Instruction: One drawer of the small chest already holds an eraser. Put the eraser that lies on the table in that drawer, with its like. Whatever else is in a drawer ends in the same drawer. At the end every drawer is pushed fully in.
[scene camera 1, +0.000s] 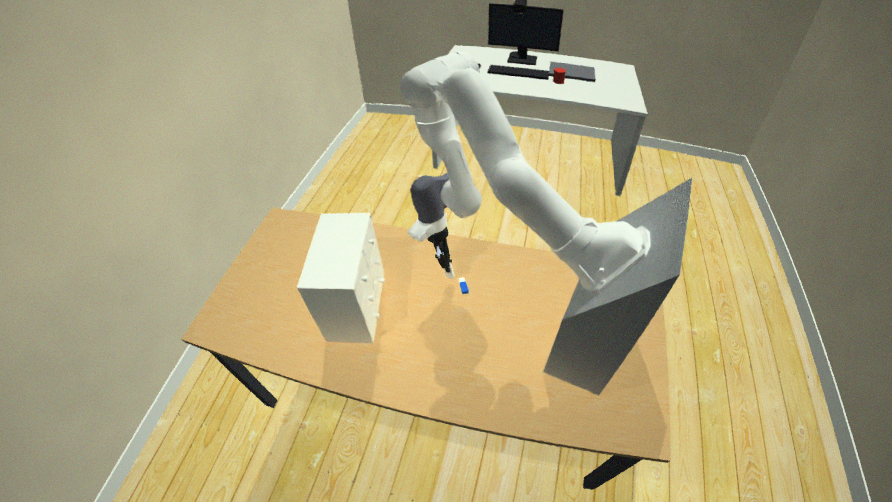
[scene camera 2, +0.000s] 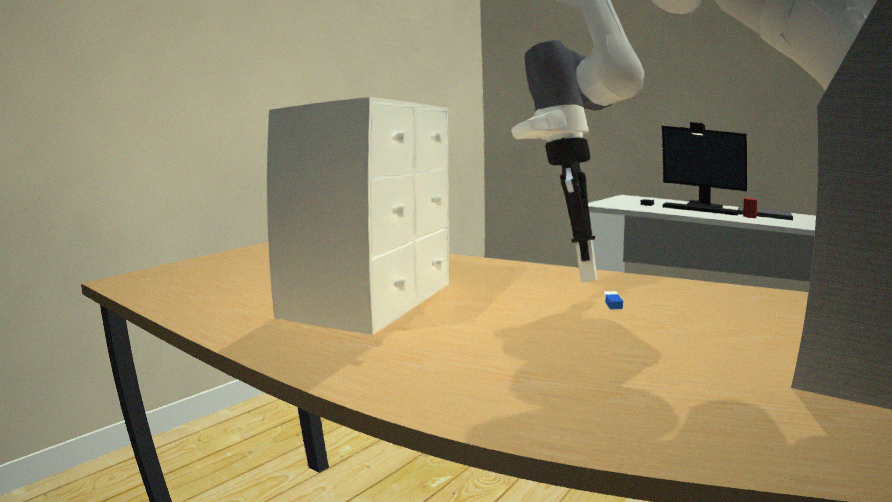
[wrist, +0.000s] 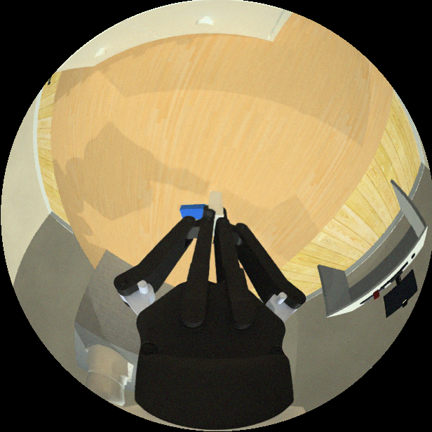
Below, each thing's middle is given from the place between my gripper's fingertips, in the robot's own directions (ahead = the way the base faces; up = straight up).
Labels:
Now: the small white chest (scene camera 2: 318, 157) 34 cm ahead of my hand, 12 cm to the left of it and 13 cm above it.

